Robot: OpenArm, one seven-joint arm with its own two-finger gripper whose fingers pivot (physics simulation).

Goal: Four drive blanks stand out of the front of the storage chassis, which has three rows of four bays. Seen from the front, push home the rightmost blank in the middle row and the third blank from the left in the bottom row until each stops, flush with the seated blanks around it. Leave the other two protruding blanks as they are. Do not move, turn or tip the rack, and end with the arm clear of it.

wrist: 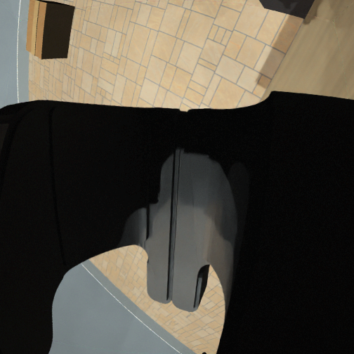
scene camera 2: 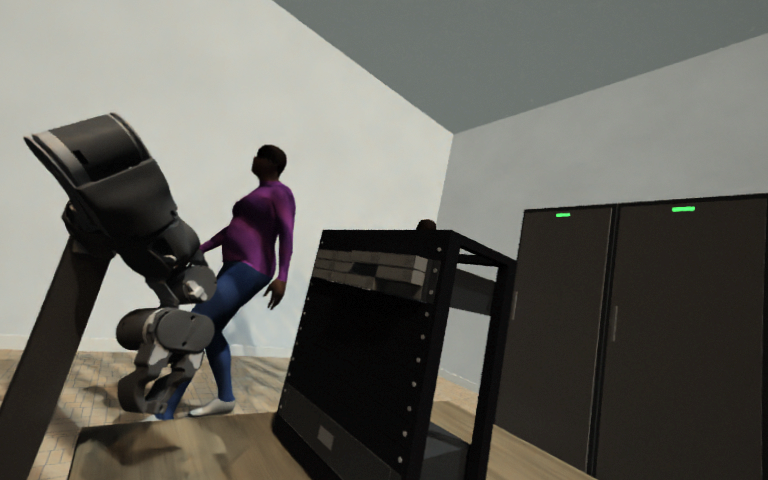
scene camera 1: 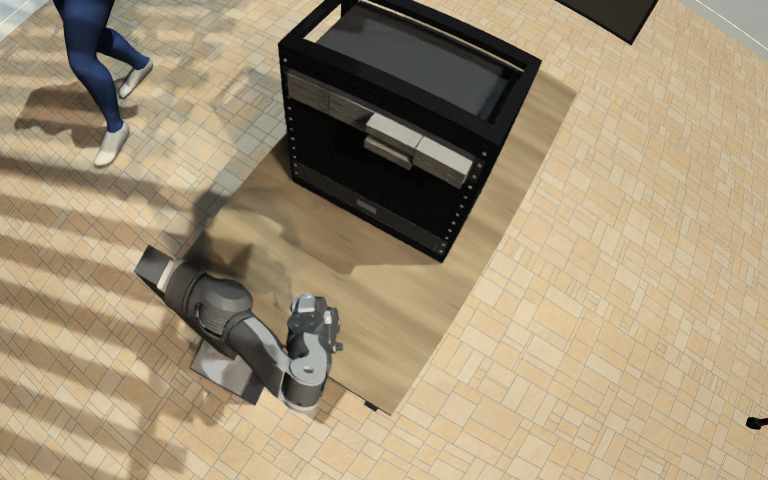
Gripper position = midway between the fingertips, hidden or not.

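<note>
The gripper (scene camera 2: 145, 412) (wrist: 189, 210). Black rack (scene camera 1: 399, 124) (scene camera 2: 359, 389). In the wrist view, the black rack out of frame. Post (scene camera 1: 151, 266).
</note>
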